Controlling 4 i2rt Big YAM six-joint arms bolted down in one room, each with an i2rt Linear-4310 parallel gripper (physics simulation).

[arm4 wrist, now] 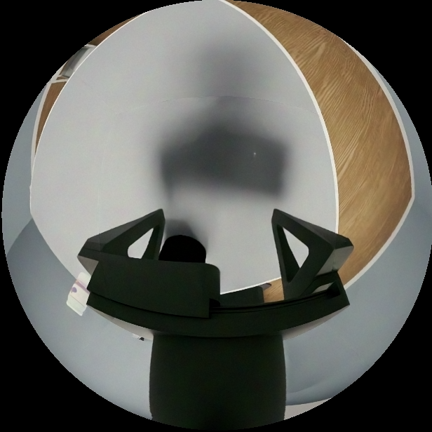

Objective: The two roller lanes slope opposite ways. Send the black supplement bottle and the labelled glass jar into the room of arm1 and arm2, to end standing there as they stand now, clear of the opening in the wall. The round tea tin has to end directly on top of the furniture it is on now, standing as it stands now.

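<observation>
Arm4's gripper point(218, 212) is open over a pale grey top point(125, 150), its two fingers wide apart. A black round thing point(184, 247), seemingly the black supplement bottle, stands on that top by the left finger; the gripper's body hides its lower part in the picture. The space midway between the fingertips shows bare pale surface. The labelled glass jar, the round tea tin and the roller lanes cannot be made out. The grippers of arm1, arm2 and arm3 do not show.
Wood-grain floor point(360, 135) shows beyond the top's right edge. A pale thing with pink and purple marks point(78, 296) is at the lower left. A white-framed thing point(61, 78) is at the upper left. A broad dark shadow lies on the top ahead of the fingers. Blue-grey wall surrounds.
</observation>
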